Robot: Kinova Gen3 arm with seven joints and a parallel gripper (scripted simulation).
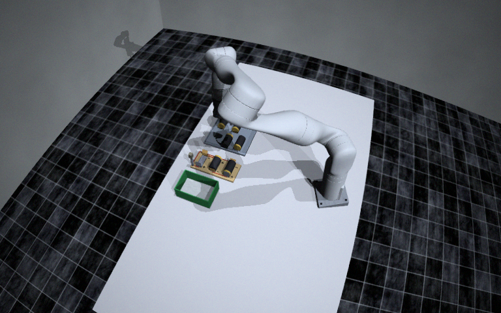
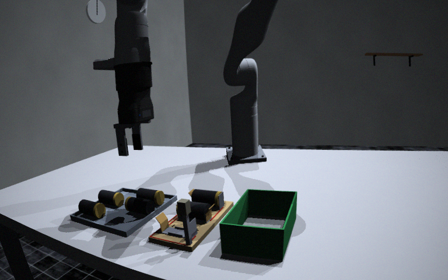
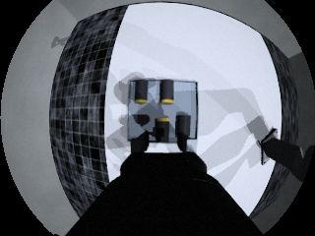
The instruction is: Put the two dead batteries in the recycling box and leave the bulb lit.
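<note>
My hand is 16 cm above the grey tray and 5 cm to the left of it. The rest, counted from my hand: green recycling box: 28 cm to the left, 14 cm below, 1 cm ahead.
</note>
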